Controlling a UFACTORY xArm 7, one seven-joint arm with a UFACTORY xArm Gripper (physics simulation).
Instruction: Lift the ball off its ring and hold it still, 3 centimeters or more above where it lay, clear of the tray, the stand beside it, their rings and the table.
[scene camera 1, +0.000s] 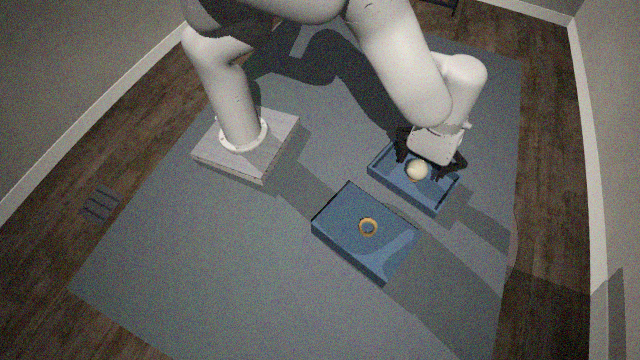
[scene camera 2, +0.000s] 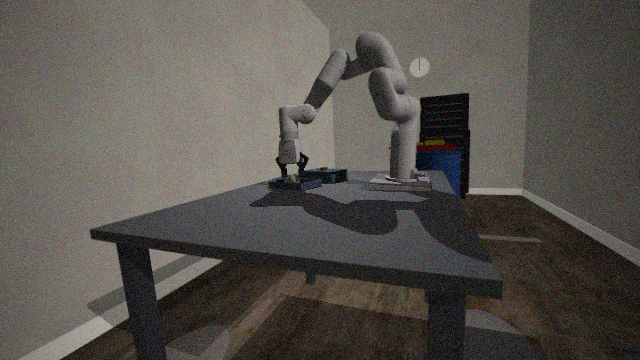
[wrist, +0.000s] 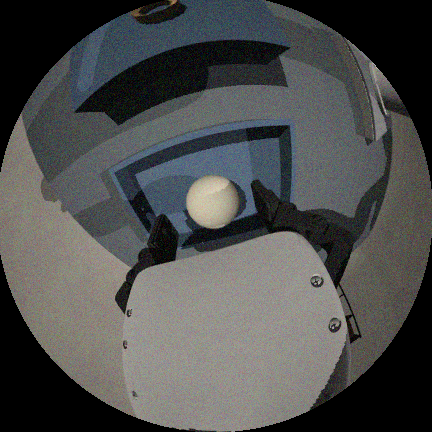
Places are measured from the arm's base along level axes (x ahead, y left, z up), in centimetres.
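Where they show: gripper, fingertip midpoint: (scene camera 1: 420, 168) (scene camera 2: 292, 177) (wrist: 209, 209); arm's base, origin of the base link: (scene camera 1: 243, 133) (scene camera 2: 401, 179).
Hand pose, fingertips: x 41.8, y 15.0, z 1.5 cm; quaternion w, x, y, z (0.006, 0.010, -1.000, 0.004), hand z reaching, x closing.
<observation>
Each offset is from my fingertips to the top centre of the thing. "pt": to the spot under its first point. Level surfaces: height alone.
The cream ball {dy -0.5, dx -0.5, dz +2.1 cm} (scene camera 1: 417, 170) (scene camera 2: 293, 177) (wrist: 213, 202) sits on its ring {pt dy -3.0, dx -0.1, dz -1.1 cm} (scene camera 1: 413, 179) in the blue tray {dy -0.5, dx -0.5, dz -1.2 cm} (scene camera 1: 400, 194) (scene camera 2: 295, 187) (wrist: 287, 170). The ring is mostly hidden under the ball. My gripper (scene camera 1: 419, 169) (scene camera 2: 292, 176) (wrist: 209, 209) is open, its fingertips low over the tray, one on each side of the ball with a gap to each. In the wrist view the ball shows between and slightly ahead of the fingertips. The blue stand (scene camera 1: 340, 212) (scene camera 2: 340, 175) (wrist: 225, 25) is beside the tray, with an empty orange ring {pt dy -21.5, dx -3.7, dz +2.1 cm} (scene camera 1: 360, 226) (wrist: 160, 14) on top.
The tray's raised walls surround the ball close to the fingers. The arm's base plate (scene camera 1: 280, 130) (scene camera 2: 400, 185) stands on the grey table {dz -4.0 cm} (scene camera 1: 200, 260) (scene camera 2: 200, 230). In scene camera 2 a blue bin (scene camera 2: 445, 167) and a dark shelf unit (scene camera 2: 466, 145) stand behind the table.
</observation>
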